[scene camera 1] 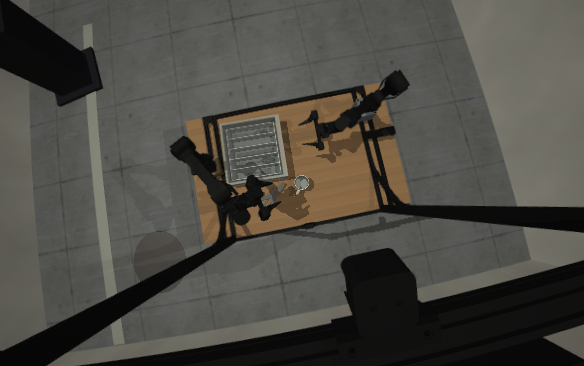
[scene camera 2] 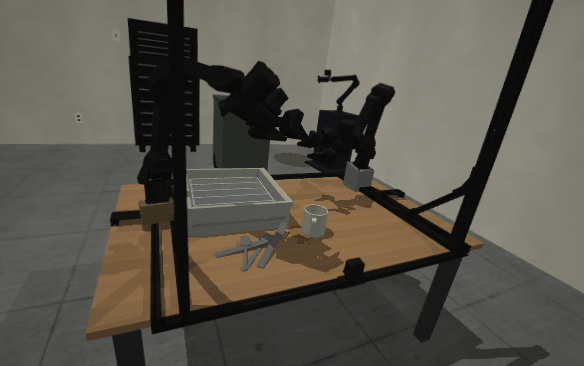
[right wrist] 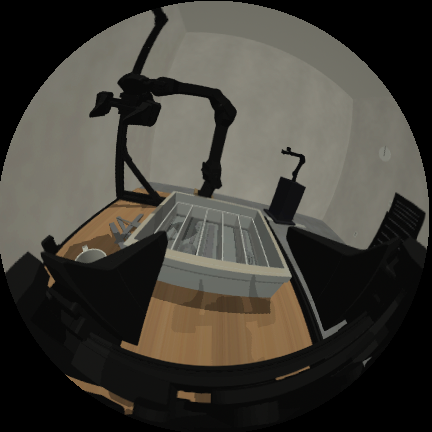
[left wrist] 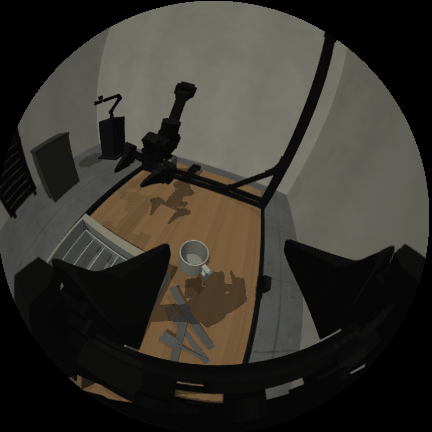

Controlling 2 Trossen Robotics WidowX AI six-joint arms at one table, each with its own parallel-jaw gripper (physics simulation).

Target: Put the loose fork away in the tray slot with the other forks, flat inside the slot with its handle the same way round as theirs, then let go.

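Observation:
A pile of several grey utensils [scene camera 1: 272, 193] [scene camera 2: 242, 249] [left wrist: 192, 322] [right wrist: 126, 226] lies crossed on the table in front of the tray. Fork tines [left wrist: 172, 312] show in shadow in the left wrist view; which handle is theirs is hard to tell. The pale divided tray [scene camera 1: 283, 150] [scene camera 2: 240, 217] [left wrist: 115, 235] [right wrist: 225, 267] holds grey cutlery in long slots; the forks' slot and handle direction are unclear. My left gripper [scene camera 1: 274, 194] [scene camera 2: 295, 137] [left wrist: 228, 248] is open and empty, high above the pile's area. My right gripper [scene camera 1: 302, 135] [scene camera 2: 304, 150] [right wrist: 228, 235] is open and empty, right of the tray.
A pale mug [scene camera 1: 301, 182] [scene camera 2: 314, 222] [left wrist: 194, 260] [right wrist: 91, 256] stands right of the pile, its handle toward the front. Black frame bars [scene camera 2: 250, 302] run along the table [scene camera 1: 345, 185] edges, with uprights near the front corners. The tray walls stand close behind the pile.

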